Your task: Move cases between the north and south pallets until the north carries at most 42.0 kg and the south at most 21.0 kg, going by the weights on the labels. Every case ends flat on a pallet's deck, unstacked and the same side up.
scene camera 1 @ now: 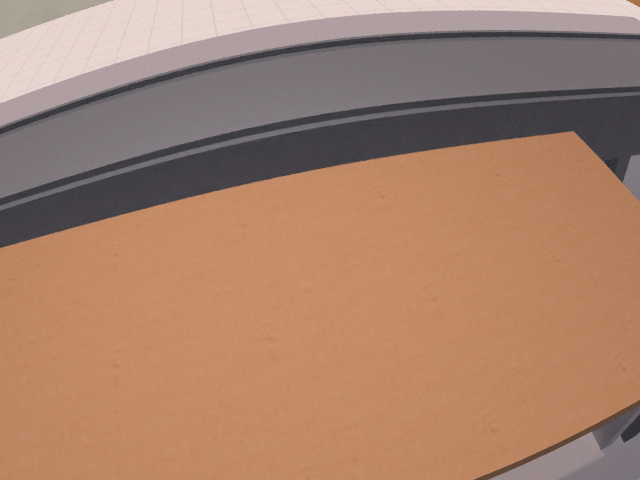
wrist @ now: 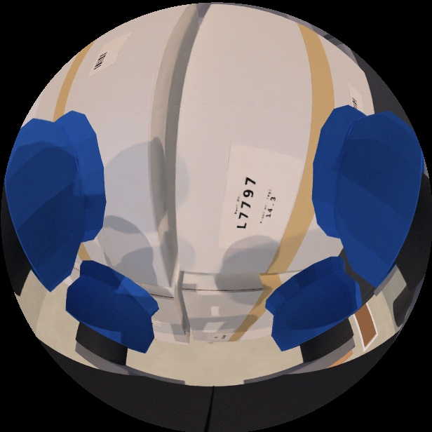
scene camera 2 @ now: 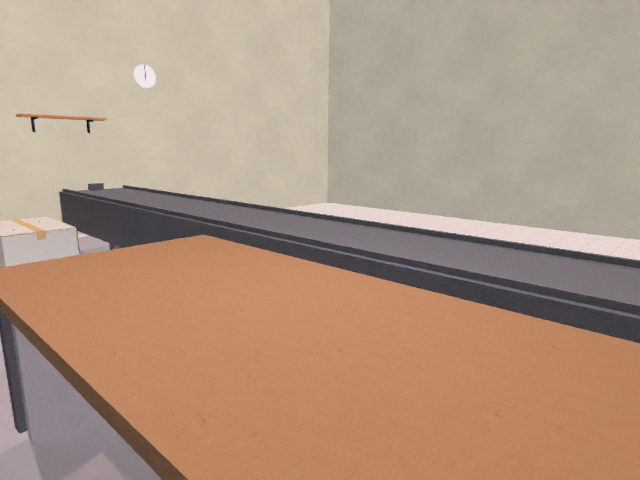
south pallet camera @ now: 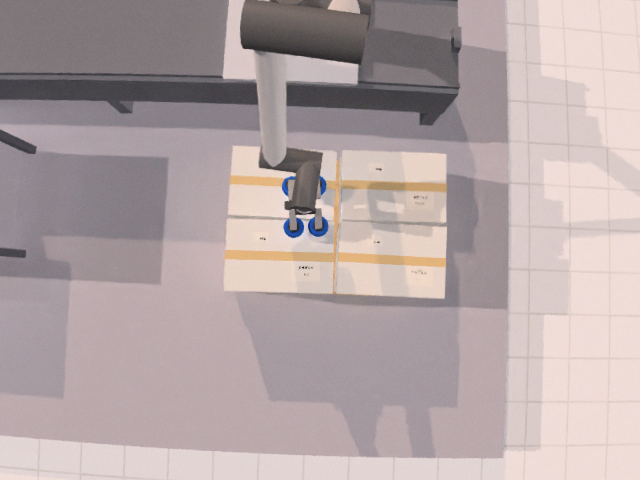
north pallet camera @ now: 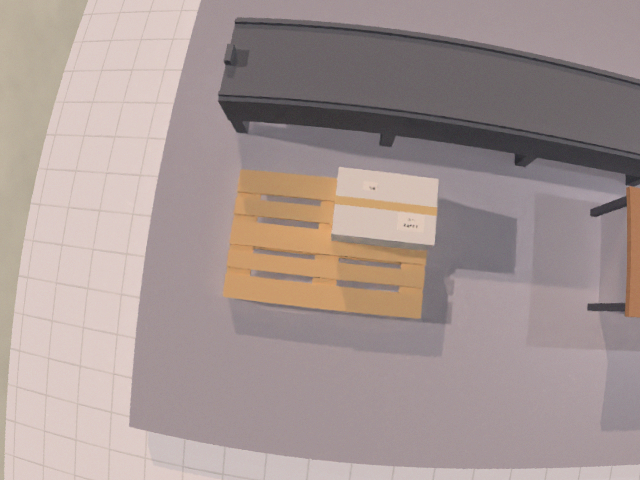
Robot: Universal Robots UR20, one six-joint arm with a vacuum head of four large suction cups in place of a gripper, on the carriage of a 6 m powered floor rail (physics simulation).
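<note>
In the south pallet camera, four white taped cases lie side by side: back-left point(south pallet camera: 248, 198), back-right point(south pallet camera: 426, 167), front-left point(south pallet camera: 242, 273) and front-right point(south pallet camera: 356, 279). They hide the south pallet's deck. My gripper point(south pallet camera: 305, 206) point(wrist: 210, 215), four blue cups, is open and hangs above the two left cases, with nothing on it. Below it in the wrist view, a case point(wrist: 225, 115) reads L7797, 14.3; a neighbouring case point(wrist: 125, 125) lies across a narrow gap. One white case point(north pallet camera: 361, 222) point(scene camera 2: 41, 251) lies flat at the back right of the north pallet point(north pallet camera: 279, 235). Its label is too small to read.
A long dark rail point(scene camera 1: 310, 77) point(scene camera 2: 413, 248) point(north pallet camera: 413, 77) point(south pallet camera: 103, 46) runs behind both pallets. A brown table point(scene camera 1: 310, 310) point(scene camera 2: 310, 335) point(north pallet camera: 633, 248) stands between them. The arm point(south pallet camera: 272, 108) reaches over the back-left case from the rail.
</note>
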